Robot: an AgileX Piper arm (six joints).
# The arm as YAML. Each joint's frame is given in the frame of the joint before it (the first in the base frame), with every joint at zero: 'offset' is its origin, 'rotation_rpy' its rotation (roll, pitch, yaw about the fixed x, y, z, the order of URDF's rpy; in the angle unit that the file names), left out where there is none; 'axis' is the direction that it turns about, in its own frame. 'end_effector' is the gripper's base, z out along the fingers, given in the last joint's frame.
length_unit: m
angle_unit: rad
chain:
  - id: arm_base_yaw
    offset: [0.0, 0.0, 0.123]
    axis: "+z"
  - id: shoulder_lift
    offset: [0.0, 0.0, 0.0]
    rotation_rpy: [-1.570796, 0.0, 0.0]
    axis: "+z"
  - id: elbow
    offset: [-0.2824, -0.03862, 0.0]
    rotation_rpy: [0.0, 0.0, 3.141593]
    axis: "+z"
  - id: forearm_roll
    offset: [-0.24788, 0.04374, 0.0]
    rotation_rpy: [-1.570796, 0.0, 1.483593]
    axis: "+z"
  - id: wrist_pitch
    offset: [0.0, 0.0, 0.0]
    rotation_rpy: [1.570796, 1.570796, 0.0]
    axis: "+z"
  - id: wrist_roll
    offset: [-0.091, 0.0, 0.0]
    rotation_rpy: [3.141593, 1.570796, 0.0]
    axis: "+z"
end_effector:
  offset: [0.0, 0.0, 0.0]
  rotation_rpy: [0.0, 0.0, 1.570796]
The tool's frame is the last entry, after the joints.
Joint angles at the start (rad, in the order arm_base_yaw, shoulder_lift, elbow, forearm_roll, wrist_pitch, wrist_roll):
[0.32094 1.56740 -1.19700 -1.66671 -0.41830 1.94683]
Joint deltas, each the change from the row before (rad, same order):
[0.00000 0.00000 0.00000 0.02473 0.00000 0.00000]
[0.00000 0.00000 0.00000 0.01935 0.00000 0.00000]
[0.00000 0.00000 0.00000 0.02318 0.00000 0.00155]
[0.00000 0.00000 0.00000 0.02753 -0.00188 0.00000]
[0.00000 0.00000 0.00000 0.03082 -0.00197 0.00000]
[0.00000 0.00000 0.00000 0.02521 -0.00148 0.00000]
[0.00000 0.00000 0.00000 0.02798 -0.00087 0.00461]
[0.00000 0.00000 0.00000 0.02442 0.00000 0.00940]
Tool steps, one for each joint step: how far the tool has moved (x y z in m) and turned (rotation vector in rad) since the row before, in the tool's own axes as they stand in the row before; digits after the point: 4 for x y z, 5 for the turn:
[-0.0009 0.0003 0.0000 -0.00369 -0.00934 0.02260]
[-0.0007 0.0003 0.0000 -0.00289 -0.00731 0.01768]
[-0.0008 0.0003 0.0000 -0.00346 -0.00876 0.02273]
[-0.0009 0.0005 0.0000 -0.00588 -0.00972 0.02515]
[-0.0010 0.0006 0.0000 -0.00648 -0.01099 0.02813]
[-0.0008 0.0005 0.0000 -0.00519 -0.00907 0.02299]
[-0.0010 0.0004 0.0000 -0.00508 -0.01037 0.03011]
[-0.0009 0.0003 0.0000 -0.00379 -0.00931 0.03165]

